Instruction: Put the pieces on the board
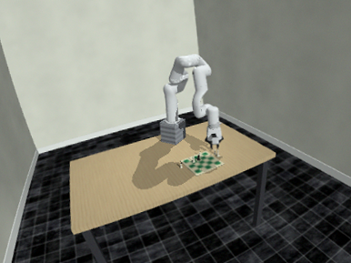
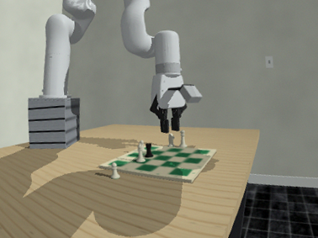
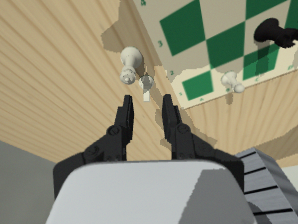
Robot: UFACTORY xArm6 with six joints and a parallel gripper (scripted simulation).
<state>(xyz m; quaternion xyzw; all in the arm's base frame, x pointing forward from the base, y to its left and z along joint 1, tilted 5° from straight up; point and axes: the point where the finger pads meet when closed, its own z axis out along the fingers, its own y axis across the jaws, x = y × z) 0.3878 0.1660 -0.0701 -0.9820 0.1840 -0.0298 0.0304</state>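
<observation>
Now: the chessboard 50 mm ahead of my hand, 130 mm to the right of it and 60 mm below it. The rest, counted from my hand: white knight 20 mm ahead, 180 mm to the right, 40 mm below; black rook 20 mm ahead, 140 mm to the right, 40 mm below.
</observation>
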